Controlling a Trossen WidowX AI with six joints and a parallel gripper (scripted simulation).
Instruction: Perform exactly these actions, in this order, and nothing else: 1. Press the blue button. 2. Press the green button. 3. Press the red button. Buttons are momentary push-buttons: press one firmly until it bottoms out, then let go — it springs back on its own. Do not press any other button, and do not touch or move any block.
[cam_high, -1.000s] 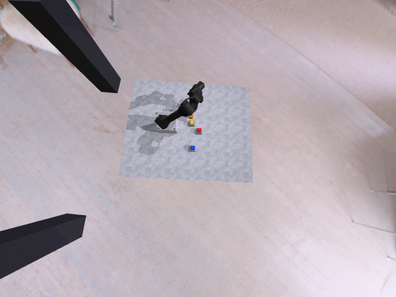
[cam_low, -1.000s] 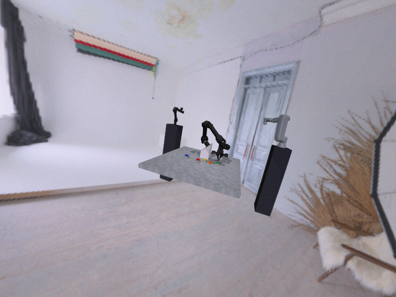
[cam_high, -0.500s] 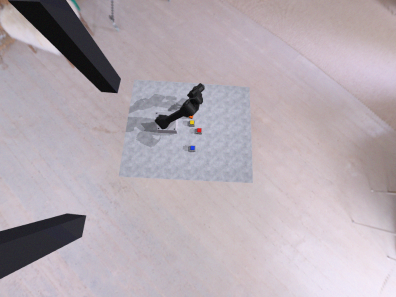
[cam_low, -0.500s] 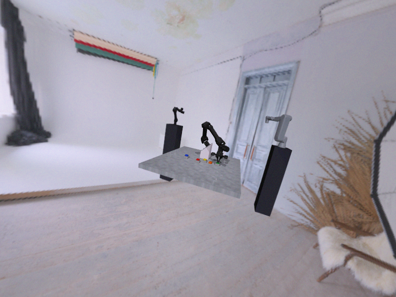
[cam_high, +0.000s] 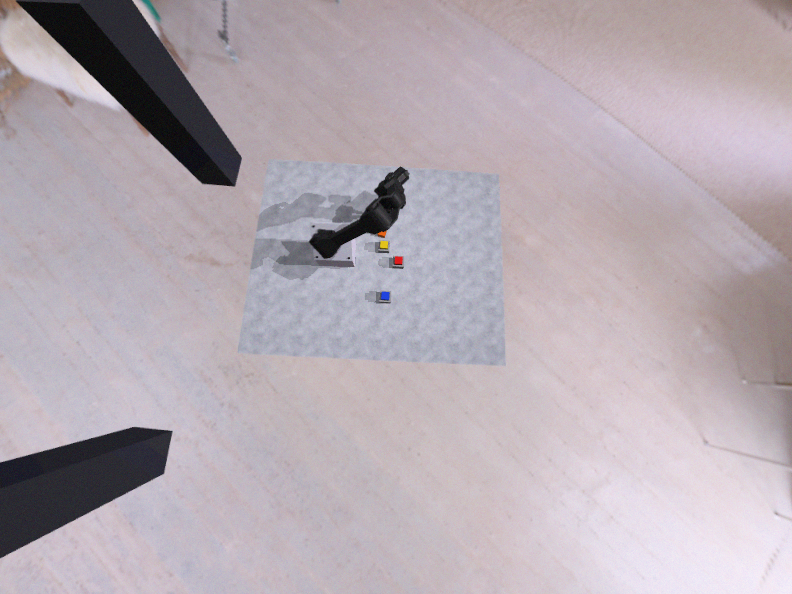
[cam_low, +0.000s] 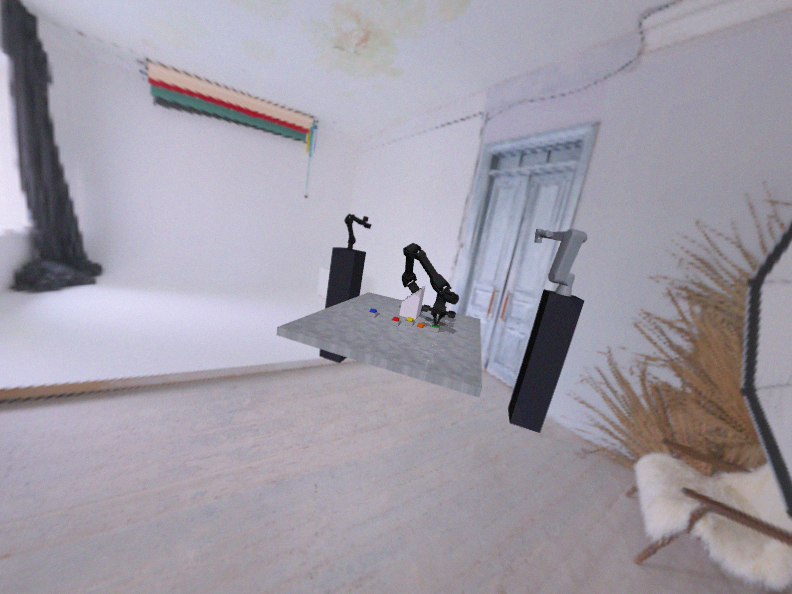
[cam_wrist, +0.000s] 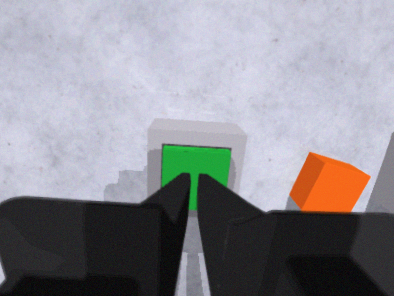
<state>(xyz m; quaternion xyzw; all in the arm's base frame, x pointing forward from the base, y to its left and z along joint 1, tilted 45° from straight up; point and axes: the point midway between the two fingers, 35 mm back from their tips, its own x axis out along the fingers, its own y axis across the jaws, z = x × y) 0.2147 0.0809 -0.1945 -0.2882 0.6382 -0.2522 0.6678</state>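
My gripper tip is now 1 cm above the green button. The rest, counted from my gripper tip: red button (22 cm to the right, 8 cm ahead); yellow button (15 cm to the right, 1 cm ahead); blue button (37 cm to the right, 3 cm ahead).
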